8 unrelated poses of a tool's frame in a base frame.
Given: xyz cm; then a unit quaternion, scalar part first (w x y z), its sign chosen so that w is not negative.
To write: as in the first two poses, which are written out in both.
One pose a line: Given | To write
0.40 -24.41 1.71 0.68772 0.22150 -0.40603 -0.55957 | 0.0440 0.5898 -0.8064 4.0; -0.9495 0.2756 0.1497 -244.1; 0.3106 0.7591 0.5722 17.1; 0 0 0 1
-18.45 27.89 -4.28 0.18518 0.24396 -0.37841 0.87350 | -0.8124 -0.5081 0.2860 -184.5; 0.1389 -0.6450 -0.7514 278.9; 0.5663 -0.5707 0.5946 -42.8; 0 0 0 1
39.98 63.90 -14.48 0.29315 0.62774 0.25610 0.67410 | -0.0400 -0.0737 0.9965 399.8; 0.7168 -0.6969 -0.0228 639.0; 0.6962 0.7133 0.0807 -144.8; 0 0 0 1
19.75 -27.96 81.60 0.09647 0.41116 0.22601 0.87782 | -0.6433 0.0165 0.7654 197.5; 0.3552 -0.8792 0.3175 -279.6; 0.6782 0.4761 0.5597 816.0; 0 0 0 1
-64.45 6.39 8.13 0.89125 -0.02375 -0.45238 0.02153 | 0.5898 -0.0169 -0.8074 -644.5; 0.0599 0.9979 0.0229 63.9; 0.8053 -0.0618 0.5896 81.3; 0 0 0 1
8.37 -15.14 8.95 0.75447 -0.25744 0.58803 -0.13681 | 0.2710 -0.0963 0.9577 83.7; -0.5092 0.8300 0.2276 -151.4; -0.8169 -0.5494 0.1759 89.5; 0 0 0 1
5.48 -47.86 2.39 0.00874 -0.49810 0.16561 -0.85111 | -0.5036 -0.1501 0.8508 54.8; -0.1799 -0.9450 -0.2732 -478.6; 0.8450 -0.2906 0.4489 23.9; 0 0 0 1
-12.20 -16.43 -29.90 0.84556 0.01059 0.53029 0.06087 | 0.4302 -0.0917 0.8981 -122.0; 0.1142 0.9924 0.0466 -164.3; -0.8955 0.0825 0.4374 -299.0; 0 0 0 1
